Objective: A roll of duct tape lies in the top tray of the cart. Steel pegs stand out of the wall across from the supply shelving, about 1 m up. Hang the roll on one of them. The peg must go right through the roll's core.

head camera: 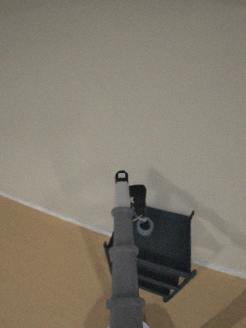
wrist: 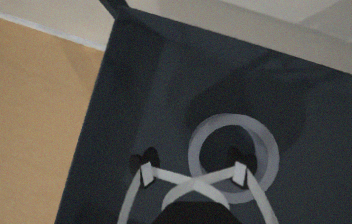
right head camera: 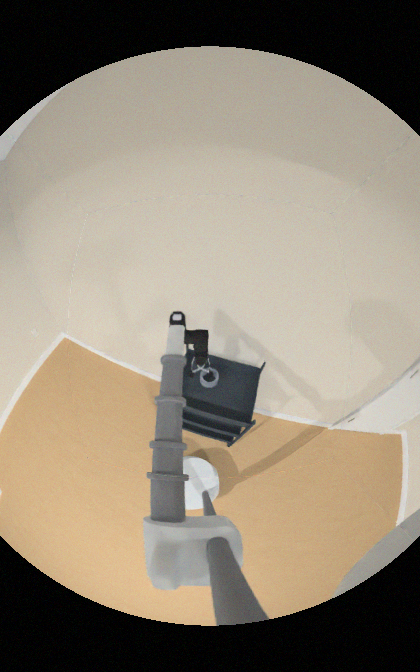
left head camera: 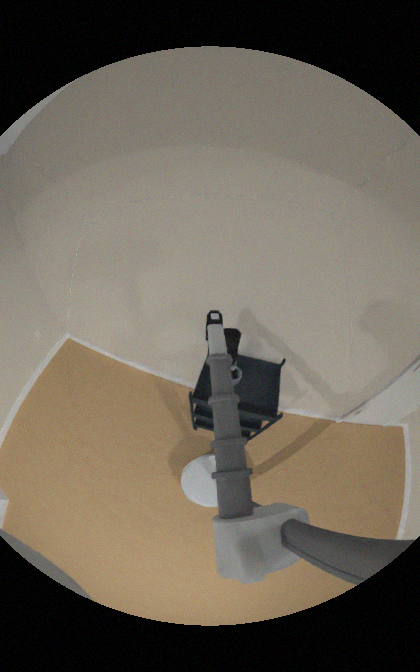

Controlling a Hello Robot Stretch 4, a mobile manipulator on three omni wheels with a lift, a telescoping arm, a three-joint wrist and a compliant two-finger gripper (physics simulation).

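Frame: origin at the robot's base, x back, y right, z up, level; centimetres.
Seen in the pictures: gripper, fingertip midpoint: (head camera: 137, 225) (wrist: 192, 159).
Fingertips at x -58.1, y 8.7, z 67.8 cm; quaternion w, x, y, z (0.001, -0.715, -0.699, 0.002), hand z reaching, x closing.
Observation:
A point is followed by its place in that frame.
The grey roll of duct tape (head camera: 145, 233) @(y 12.9, x -53.2, z 66.4 cm) (left head camera: 240, 374) (right head camera: 209, 385) (wrist: 272, 157) @(y 17.6, x -58.2, z 68.3 cm) lies flat in the dark top tray of the cart (head camera: 170, 240) @(y 27.6, x -49.4, z 63.5 cm) (left head camera: 260, 385) (right head camera: 240, 390) (wrist: 125, 100) @(y 0.0, x -65.4, z 63.5 cm). My gripper (right head camera: 201, 374) (wrist: 192, 159) @(y 8.7, x -58.1, z 67.8 cm) is open, pointing down over the tray. In the wrist view its right fingertip shows over the roll's core and its left fingertip is left of the roll, with the roll's left wall between them in the picture. The height of the fingertips above the tray is hard to tell. In the head view my arm partly hides the gripper. The steel pegs do not show.
The cart stands close to a beige wall (head camera: 125, 100) @(y 2.8, x -80.6, z 134.9 cm) (left head camera: 210, 250) (right head camera: 210, 260). A raised corner post (head camera: 192, 215) @(y 42.3, x -59.6, z 72.8 cm) (right head camera: 262, 367) (wrist: 114, 7) @(y 1.4, x -74.4, z 71.1 cm) rises from the tray. A white round object (left head camera: 197, 480) (right head camera: 202, 482) is near my arm, in front of the cart.

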